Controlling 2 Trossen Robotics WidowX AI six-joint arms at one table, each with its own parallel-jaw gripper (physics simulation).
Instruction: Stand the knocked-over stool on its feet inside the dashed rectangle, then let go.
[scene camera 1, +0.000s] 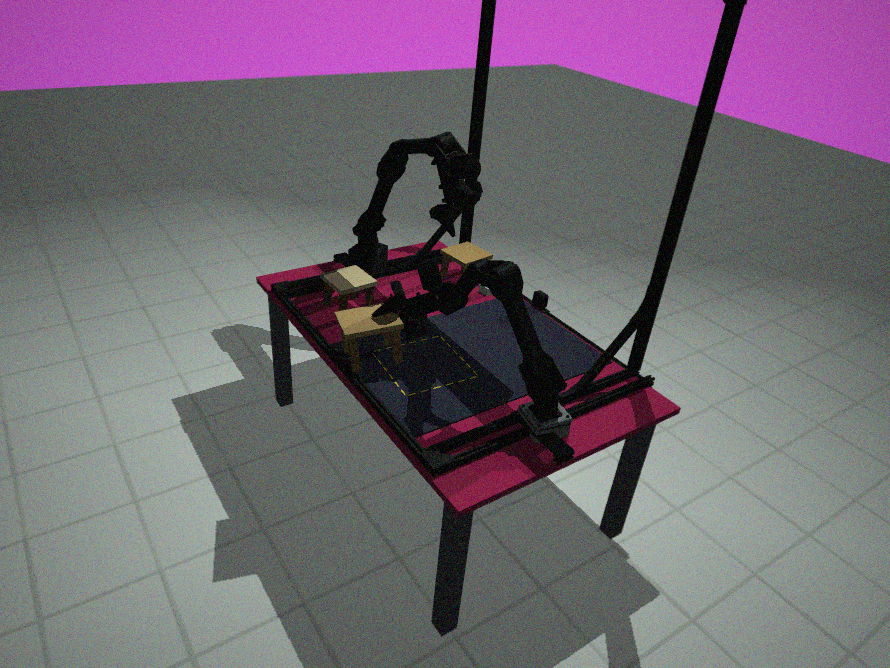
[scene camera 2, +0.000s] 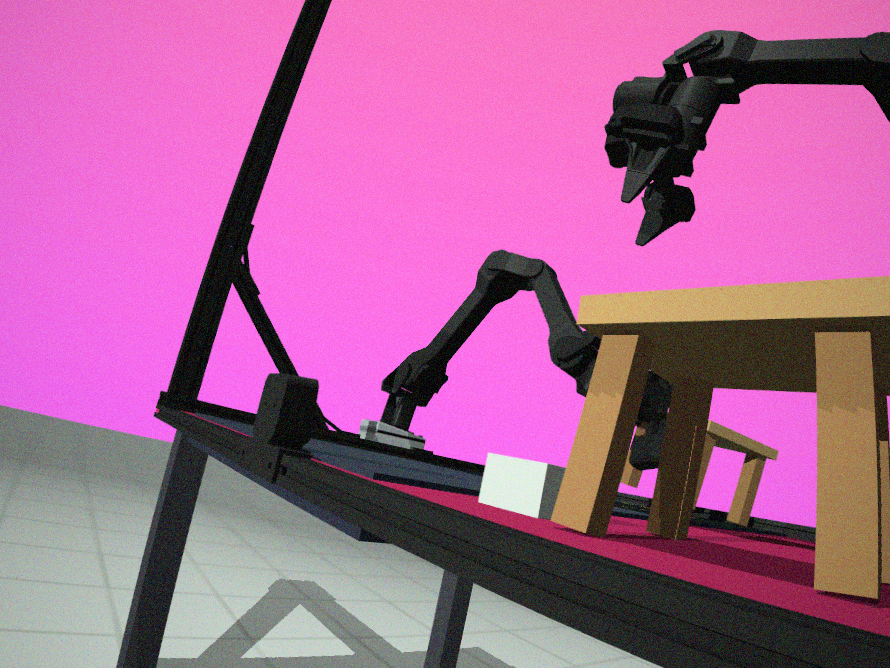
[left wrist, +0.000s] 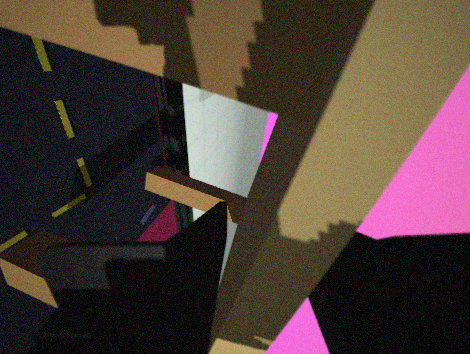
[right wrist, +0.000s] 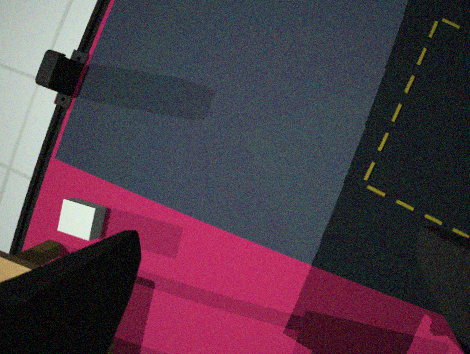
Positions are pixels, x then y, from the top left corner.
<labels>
My right gripper (scene camera 2: 632, 224) is open, with nothing in its grasp. A small white block (scene camera 2: 528, 487) sits on the table.
</labels>
